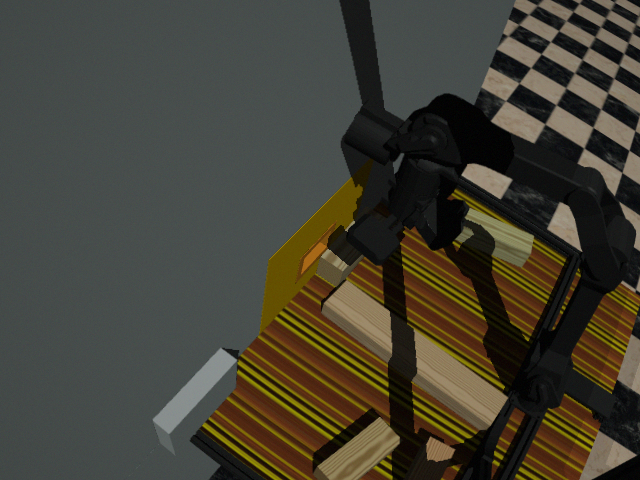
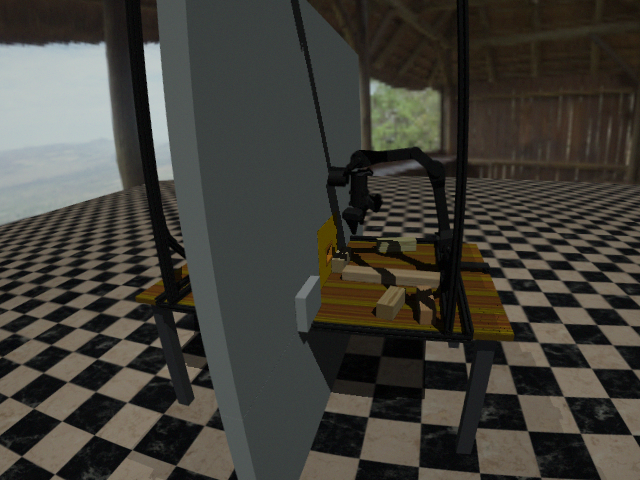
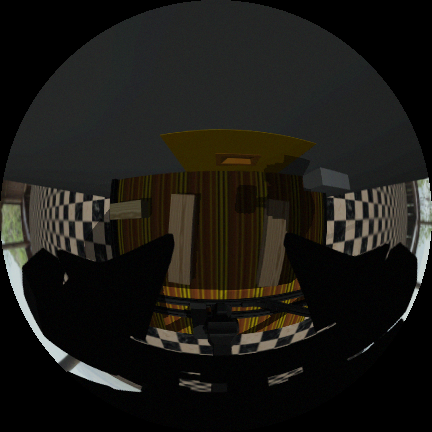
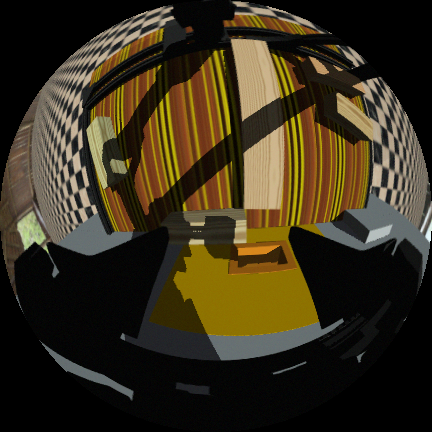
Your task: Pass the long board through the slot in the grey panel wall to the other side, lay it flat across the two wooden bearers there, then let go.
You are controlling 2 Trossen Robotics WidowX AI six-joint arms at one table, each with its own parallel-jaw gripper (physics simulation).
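Places are measured from the left arm's base along level axes (x down, y left, z ahead), in metres.
Pixels of known places: left gripper, fingertip midpoint: (image 3: 230, 239); right gripper, fingertip midpoint: (image 2: 357, 229) (image 4: 230, 232); left arm's base, origin of the base link: (image 3: 220, 310); right arm's base, origin of the base link: (image 1: 530, 397) (image 4: 210, 35).
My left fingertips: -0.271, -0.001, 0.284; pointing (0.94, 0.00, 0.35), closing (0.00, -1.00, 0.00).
Note:
For each thing: its top centre in the pictures, then the offset to it from my left fingertips, as dx, dy, dz. "*": a spot on its surface instead.
- long pale board, middle of its top: (image 1: 417, 351) (image 4: 261, 104) (image 2: 391, 272) +0.258, -0.053, +0.423
- orange-rimmed slot, surface spot: (image 4: 247, 269) * +0.177, -0.012, +0.201
- short block, middle of its top: (image 4: 201, 233) (image 1: 355, 236) (image 2: 341, 253) +0.240, +0.062, +0.223
- pale block, middle of its top: (image 1: 495, 228) (image 4: 96, 151) (image 2: 396, 239) +0.243, +0.268, +0.420
- grey block, surface spot: (image 1: 196, 387) * +0.190, -0.338, +0.213
The long pale board (image 1: 454, 382) (image 2: 361, 273) (image 4: 262, 175) lies flat on the striped table, one end near the grey panel wall (image 1: 155, 155) (image 2: 248, 155) (image 3: 215, 75). The orange-rimmed slot (image 4: 247, 269) (image 3: 220, 160) is in the wall's yellow panel; no board shows in it. My right gripper (image 1: 410, 235) (image 2: 366, 210) (image 4: 230, 232) is open and empty, above the table near the wall, apart from the board. My left gripper (image 3: 230, 239) is open and empty on the other side. Two wooden bearers (image 3: 182, 240) (image 3: 274, 245) lie below it, side by side, running toward the wall.
On the board's side, a short block (image 1: 333, 266) (image 2: 338, 265) is close to the wall by the slot. A pale block (image 1: 501, 240) (image 4: 99, 130) and two blocks (image 1: 361, 449) (image 2: 426, 311) lie farther off. A grey block (image 1: 196, 387) (image 2: 308, 303) juts from the wall.

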